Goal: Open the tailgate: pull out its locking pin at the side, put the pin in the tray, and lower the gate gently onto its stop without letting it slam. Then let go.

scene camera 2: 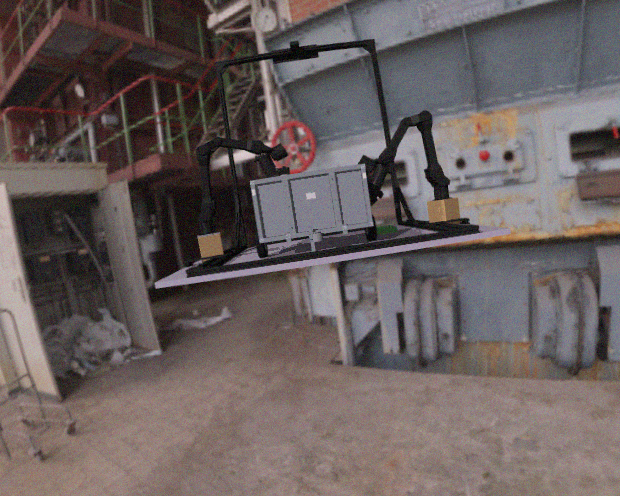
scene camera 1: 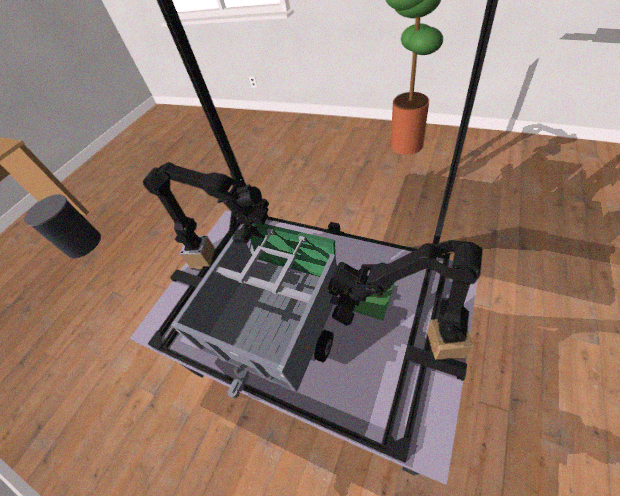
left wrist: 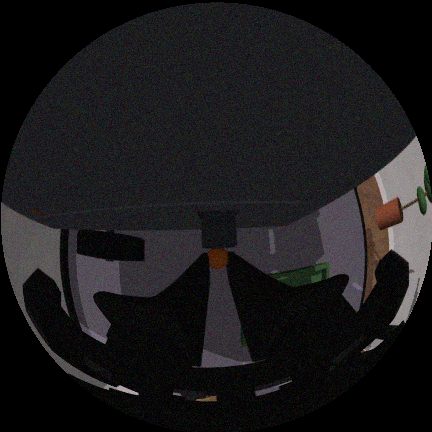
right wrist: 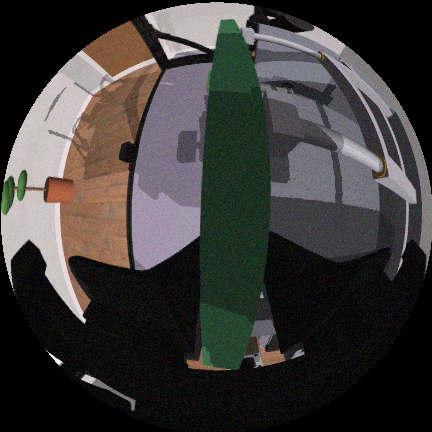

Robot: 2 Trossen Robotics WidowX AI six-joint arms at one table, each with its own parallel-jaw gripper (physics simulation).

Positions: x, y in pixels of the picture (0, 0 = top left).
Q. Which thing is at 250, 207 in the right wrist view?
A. A green tailgate.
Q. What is my left gripper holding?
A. An orange-headed locking pin.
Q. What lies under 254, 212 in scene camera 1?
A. My right gripper.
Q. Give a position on a green tailgate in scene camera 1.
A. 312, 256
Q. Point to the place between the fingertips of my left gripper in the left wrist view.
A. At 217, 257
